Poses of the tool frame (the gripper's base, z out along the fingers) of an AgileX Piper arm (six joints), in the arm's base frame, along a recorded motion.
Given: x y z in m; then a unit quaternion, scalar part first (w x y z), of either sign.
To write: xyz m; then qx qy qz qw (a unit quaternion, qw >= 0). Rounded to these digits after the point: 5 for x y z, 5 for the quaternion.
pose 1, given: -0.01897, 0.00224, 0.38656, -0.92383, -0.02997, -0.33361, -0.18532
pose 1, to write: -0.01897, 0.00224, 0.38656, 0.02997, 0.33361, 0.18532, 0.92383
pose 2, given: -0.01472, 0.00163, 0.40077, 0.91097, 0.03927, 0.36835, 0.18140
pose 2, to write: -0.01472, 0.00163, 0.40077, 0.03927, 0.36835, 0.18140, 0.91097
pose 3, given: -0.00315, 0.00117, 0.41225, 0.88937, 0.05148, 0.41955, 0.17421
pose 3, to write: -0.00315, 0.00117, 0.41225, 0.05148, 0.41955, 0.17421, 0.88937
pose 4, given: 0.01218, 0.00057, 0.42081, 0.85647, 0.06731, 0.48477, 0.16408
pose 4, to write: 0.01218, 0.00057, 0.42081, 0.06731, 0.48477, 0.16408, 0.85647
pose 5, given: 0.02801, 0.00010, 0.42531, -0.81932, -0.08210, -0.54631, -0.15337
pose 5, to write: 0.02801, 0.00010, 0.42531, 0.08210, 0.54631, 0.15337, 0.81932
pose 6, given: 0.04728, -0.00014, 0.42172, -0.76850, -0.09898, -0.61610, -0.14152
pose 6, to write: 0.04728, -0.00014, 0.42172, 0.09898, 0.61610, 0.14152, 0.76850
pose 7, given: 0.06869, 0.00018, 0.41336, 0.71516, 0.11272, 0.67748, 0.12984
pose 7, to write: 0.06869, 0.00018, 0.41336, 0.11272, 0.67748, 0.12984, 0.71516
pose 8, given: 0.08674, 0.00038, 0.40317, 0.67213, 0.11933, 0.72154, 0.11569
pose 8, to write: 0.08674, 0.00038, 0.40317, 0.11933, 0.72154, 0.11569, 0.67213
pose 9, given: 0.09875, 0.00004, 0.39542, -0.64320, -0.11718, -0.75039, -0.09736
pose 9, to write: 0.09875, 0.00004, 0.39542, 0.11718, 0.75039, 0.09736, 0.64320
